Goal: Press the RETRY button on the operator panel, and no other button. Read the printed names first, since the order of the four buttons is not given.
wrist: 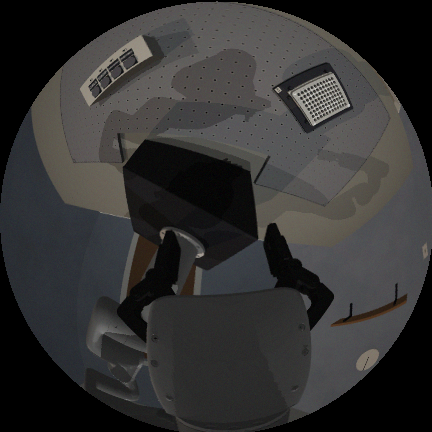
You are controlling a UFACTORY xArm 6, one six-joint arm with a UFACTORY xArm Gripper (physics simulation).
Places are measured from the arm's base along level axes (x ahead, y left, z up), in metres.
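Pixels of known places: gripper, fingertip midpoint: [221, 236]; arm's base at its link origin: [182, 241].
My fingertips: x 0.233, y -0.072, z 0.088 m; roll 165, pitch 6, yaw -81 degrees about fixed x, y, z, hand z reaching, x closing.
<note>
Ahead of a thing's pixels: the offset from my fingertips to its top centre. "spot": to the spot under its first point. Level surfaces: height alone.
The operator panel @(spot: dx +0.190, dy +0.142, dz -0.180 m) [145, 49] is a beige sloped box at the upper left of the wrist view, on the perforated table top. Four dark square buttons stand in a slanting row along its face. Small printed marks show beside the buttons, too small to read, so I cannot tell which one is RETRY. My gripper [221, 236] is open and empty, its two black fingers wide apart in the lower middle of the view. It is well away from the panel, which lies beyond the black base block.
A large black block [190, 190] with the arm's round base flange [200, 249] stands at the table's near edge. A white perforated rack @(dx +0.151, dy -0.166, dz -0.207 m) [322, 99] on a dark plate lies at the upper right. Two thin dark upright pieces [120, 148] [262, 170] flank the block. Shadows cross the perforated table top @(dz -0.232 m) [295, 165].
</note>
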